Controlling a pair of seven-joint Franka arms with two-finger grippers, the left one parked.
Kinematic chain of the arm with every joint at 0, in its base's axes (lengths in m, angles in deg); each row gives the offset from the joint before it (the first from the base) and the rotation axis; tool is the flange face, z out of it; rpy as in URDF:
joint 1: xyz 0 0 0.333 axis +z
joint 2: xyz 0 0 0 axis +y
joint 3: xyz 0 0 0.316 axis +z
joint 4: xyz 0.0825 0 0 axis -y
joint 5: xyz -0.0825 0 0.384 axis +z
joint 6: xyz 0 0 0 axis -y
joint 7: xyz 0.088 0 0 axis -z
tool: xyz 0 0 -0.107 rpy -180 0 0
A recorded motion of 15 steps. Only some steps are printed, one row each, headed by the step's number.
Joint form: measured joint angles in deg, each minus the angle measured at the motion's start. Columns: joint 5, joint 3, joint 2, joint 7, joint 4, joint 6, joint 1.
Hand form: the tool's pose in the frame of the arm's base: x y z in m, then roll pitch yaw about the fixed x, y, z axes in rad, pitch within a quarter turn. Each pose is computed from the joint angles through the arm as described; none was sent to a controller.
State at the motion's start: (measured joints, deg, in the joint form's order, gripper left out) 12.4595 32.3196 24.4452 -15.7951 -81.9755 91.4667 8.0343
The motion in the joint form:
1: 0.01 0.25 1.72 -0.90 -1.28 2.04 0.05
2: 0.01 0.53 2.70 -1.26 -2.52 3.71 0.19
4: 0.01 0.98 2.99 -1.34 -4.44 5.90 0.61
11: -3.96 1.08 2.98 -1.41 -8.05 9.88 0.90
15: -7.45 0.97 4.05 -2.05 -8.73 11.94 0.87
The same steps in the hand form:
1: 0.5189 0.3966 0.4496 -2.6441 0.0771 0.9616
2: 0.5174 0.4014 0.4326 -2.6328 0.0797 0.9672
4: 0.5099 0.4098 0.4182 -2.6296 0.0789 0.9745
11: 0.5049 0.4101 0.3923 -2.6979 0.0897 0.9885
15: 0.5109 0.4067 0.3765 -2.7471 0.0890 1.0063

